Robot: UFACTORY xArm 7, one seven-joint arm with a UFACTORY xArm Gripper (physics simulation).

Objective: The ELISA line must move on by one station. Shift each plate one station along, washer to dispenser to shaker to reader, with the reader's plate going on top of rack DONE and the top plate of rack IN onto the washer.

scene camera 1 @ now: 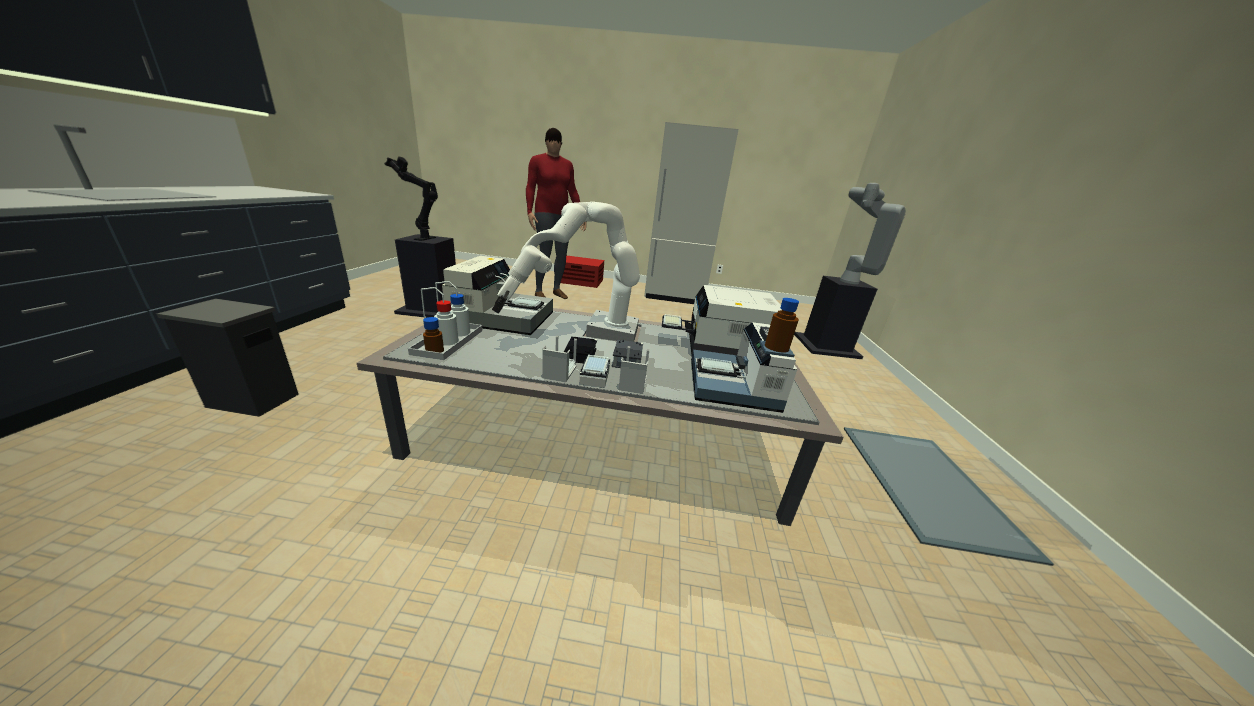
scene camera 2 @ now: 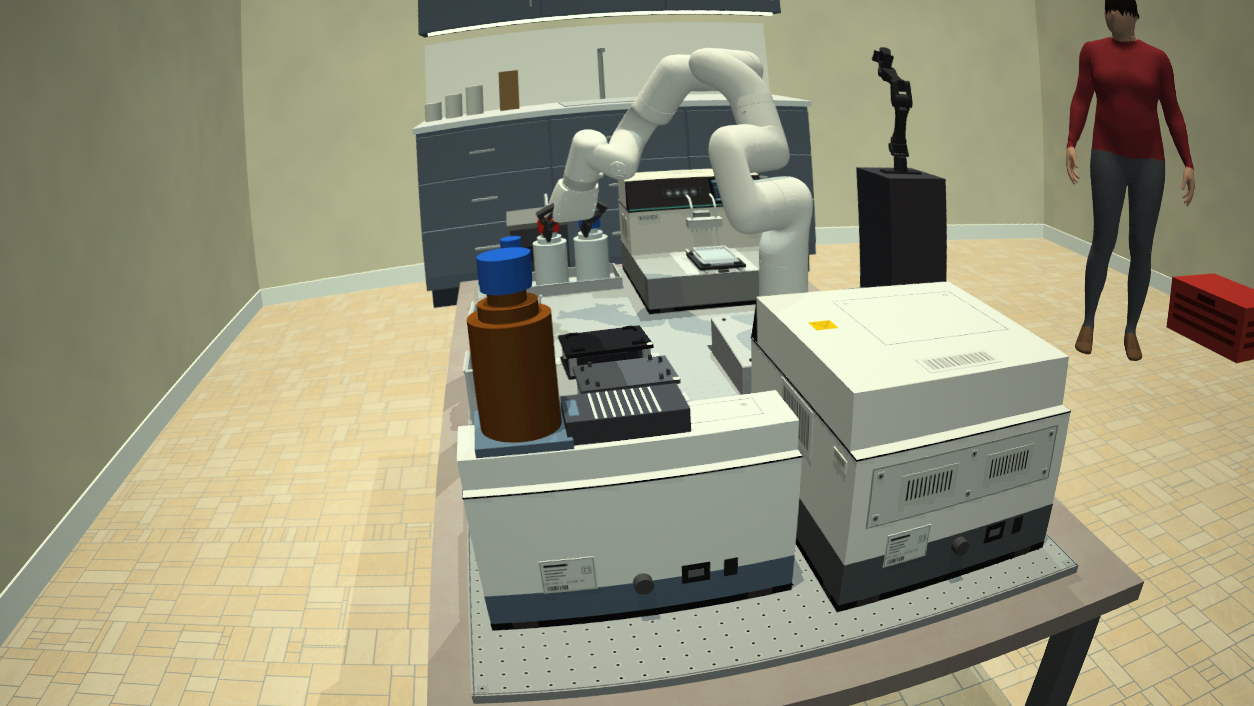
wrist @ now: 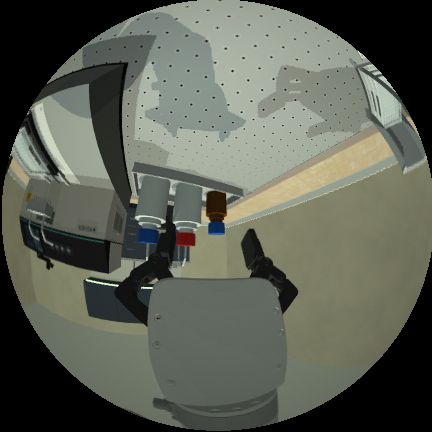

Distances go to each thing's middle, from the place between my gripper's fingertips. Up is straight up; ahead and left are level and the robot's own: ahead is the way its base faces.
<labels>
Now: the brown bottle with blue cap point(scene camera 2: 511, 340) 112 cm to the left of my hand, 21 cm ahead of it and 14 cm above it.
</labels>
